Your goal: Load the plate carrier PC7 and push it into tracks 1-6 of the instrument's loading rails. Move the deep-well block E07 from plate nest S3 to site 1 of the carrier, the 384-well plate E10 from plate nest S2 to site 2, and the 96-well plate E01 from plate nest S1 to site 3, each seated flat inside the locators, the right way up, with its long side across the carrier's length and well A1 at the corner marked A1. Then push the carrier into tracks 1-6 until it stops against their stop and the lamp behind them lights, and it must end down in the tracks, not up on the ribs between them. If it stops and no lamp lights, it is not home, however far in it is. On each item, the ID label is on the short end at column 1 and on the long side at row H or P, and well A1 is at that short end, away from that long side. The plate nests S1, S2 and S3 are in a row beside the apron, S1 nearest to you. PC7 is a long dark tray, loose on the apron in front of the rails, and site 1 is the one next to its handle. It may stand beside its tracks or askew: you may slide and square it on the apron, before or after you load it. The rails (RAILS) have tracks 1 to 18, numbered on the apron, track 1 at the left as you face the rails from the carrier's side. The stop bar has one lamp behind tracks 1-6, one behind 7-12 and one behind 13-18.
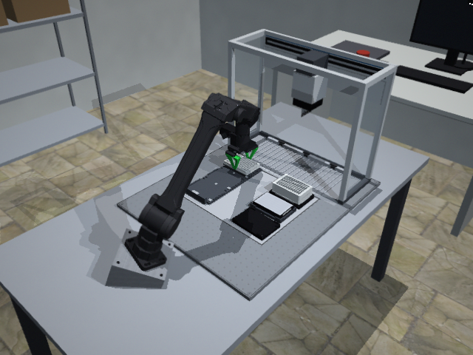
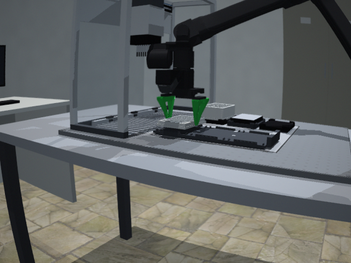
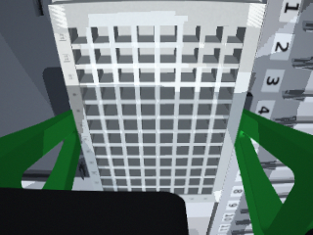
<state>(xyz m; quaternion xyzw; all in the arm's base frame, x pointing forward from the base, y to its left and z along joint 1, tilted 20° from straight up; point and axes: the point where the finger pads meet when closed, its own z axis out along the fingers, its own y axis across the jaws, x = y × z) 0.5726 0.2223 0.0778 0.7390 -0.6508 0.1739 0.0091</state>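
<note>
Right now the plate nest S2 is 9 cm behind my hand, 26 cm to the right of it and 3 cm below it. From my hand the other things lie so: 96-well plate E01: right at my hand; then plate nest S3: 2 cm ahead, 26 cm to the right, 3 cm below; then dark plate carrier PC7: 10 cm behind, 1 cm to the right, 2 cm below.
</note>
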